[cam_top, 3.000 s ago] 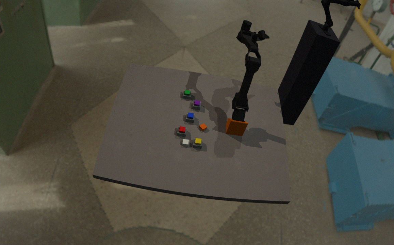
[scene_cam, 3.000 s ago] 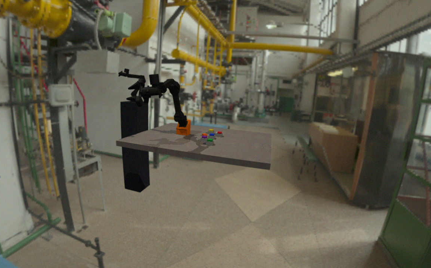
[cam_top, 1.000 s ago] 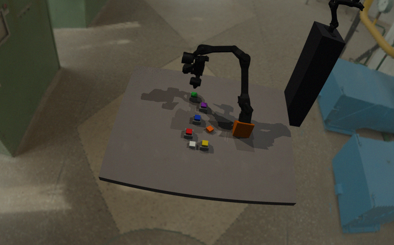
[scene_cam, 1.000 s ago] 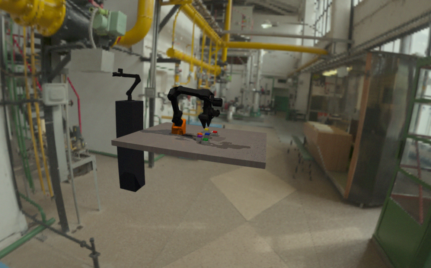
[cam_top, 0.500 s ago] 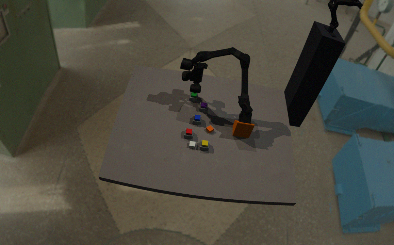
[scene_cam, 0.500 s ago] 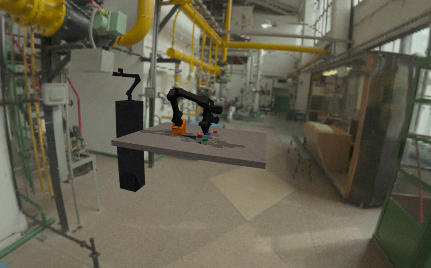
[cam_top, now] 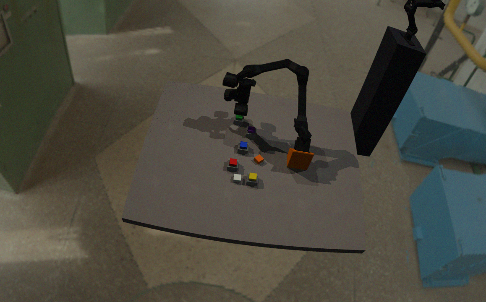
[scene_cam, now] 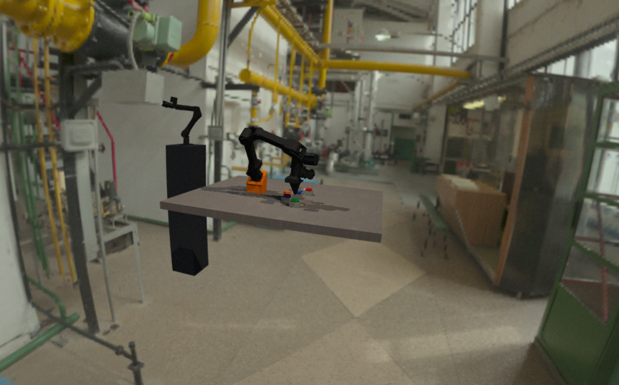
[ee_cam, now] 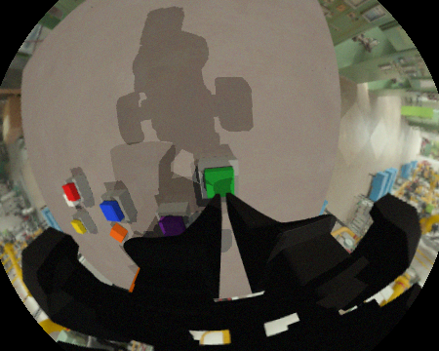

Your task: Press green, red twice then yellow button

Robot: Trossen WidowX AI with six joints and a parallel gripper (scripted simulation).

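My gripper tip is now 3 cm above the green button. Also, from my gripper tip: orange block (11 cm behind, 23 cm to the left, 5 cm below); blue button (3 cm behind, 18 cm to the left, 3 cm below); purple button (7 cm behind, 8 cm to the left, 3 cm below).
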